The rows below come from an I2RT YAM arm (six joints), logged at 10 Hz.
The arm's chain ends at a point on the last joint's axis. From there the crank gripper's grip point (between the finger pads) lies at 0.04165 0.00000 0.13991 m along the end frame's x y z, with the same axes.
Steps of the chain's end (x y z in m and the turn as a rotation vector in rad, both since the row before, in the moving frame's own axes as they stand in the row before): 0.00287, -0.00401, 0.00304, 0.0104, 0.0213, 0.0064; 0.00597, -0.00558, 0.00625, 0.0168, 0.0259, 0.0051; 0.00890, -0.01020, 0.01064, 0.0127, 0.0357, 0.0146; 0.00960, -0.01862, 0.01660, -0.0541, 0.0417, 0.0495
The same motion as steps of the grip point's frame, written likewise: 0.00584, -0.00518, 0.00212, 0.0104, 0.0213, 0.0064; 0.00958, -0.00770, 0.00511, 0.0168, 0.0259, 0.0051; 0.01388, -0.01132, 0.00906, 0.0127, 0.0357, 0.0146; 0.01515, -0.00890, 0.01448, -0.0541, 0.0417, 0.0495
